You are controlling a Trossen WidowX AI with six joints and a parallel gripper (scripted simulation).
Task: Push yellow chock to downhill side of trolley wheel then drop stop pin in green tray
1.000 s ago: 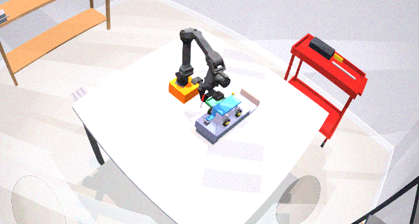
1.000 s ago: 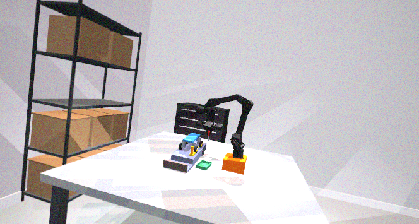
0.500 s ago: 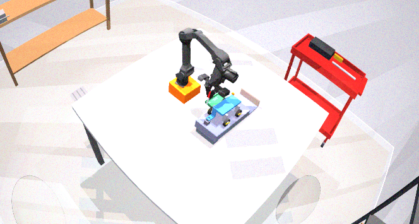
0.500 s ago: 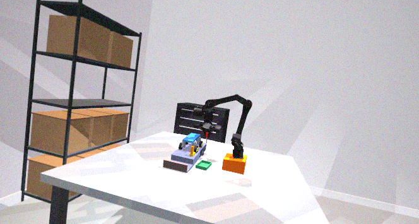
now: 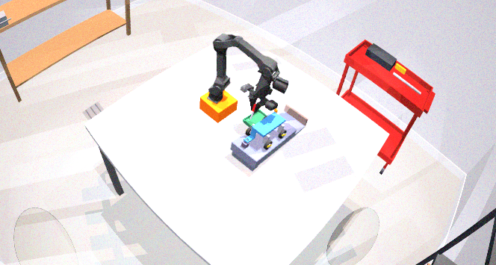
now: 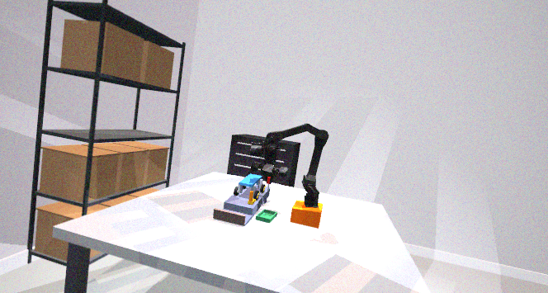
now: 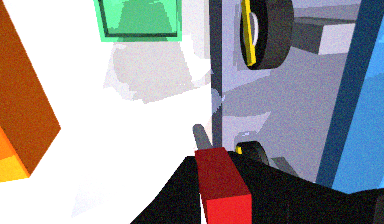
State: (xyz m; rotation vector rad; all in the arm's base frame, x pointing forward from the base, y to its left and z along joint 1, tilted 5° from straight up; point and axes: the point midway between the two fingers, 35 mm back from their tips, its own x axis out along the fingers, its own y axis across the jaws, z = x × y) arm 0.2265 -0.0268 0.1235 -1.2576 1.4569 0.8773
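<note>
Now: gripper tip 2 cm past the green tray, 9 cm to the right of it and 16 cm above it. From my gripper tip the other things lie so: red-headed stop pin right at my gripper tip; yellow chock 7 cm ahead, 8 cm to the left, 7 cm below; trolley 10 cm ahead, 3 cm to the right, 4 cm below.
</note>
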